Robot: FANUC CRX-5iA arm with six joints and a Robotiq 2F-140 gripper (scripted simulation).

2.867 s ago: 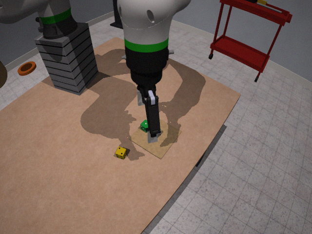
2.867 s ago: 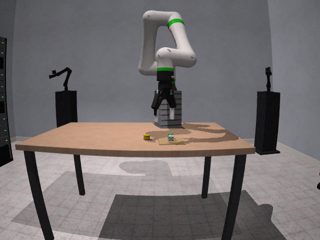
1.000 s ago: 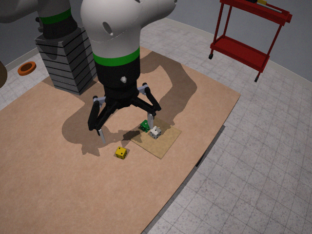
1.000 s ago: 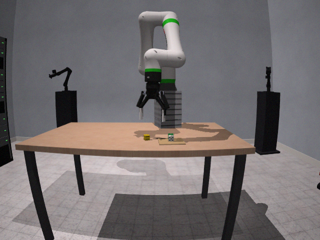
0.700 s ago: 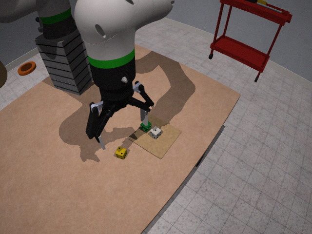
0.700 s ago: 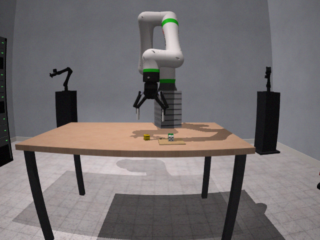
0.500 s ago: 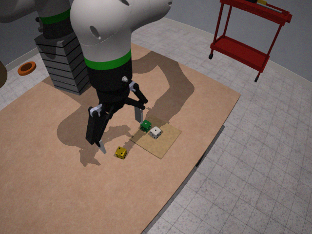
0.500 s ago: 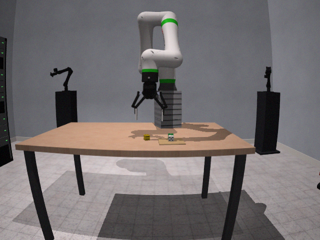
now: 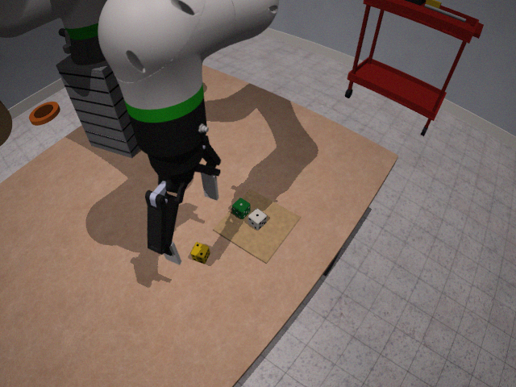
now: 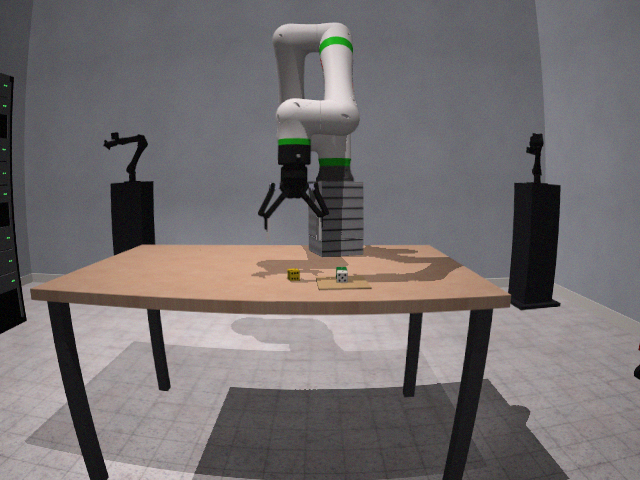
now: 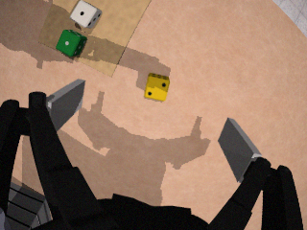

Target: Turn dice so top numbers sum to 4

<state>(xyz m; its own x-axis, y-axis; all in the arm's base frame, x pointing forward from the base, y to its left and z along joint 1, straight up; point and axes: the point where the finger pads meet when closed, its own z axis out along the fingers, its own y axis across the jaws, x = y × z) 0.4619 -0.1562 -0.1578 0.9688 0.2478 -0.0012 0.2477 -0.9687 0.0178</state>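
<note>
Now: hand 11 cm above the yellow die. Also, from my hand: green die (14 cm to the left, 10 cm below); white die (5 cm ahead, 13 cm to the left, 10 cm below); tan mat (5 cm ahead, 13 cm to the left, 12 cm below).
</note>
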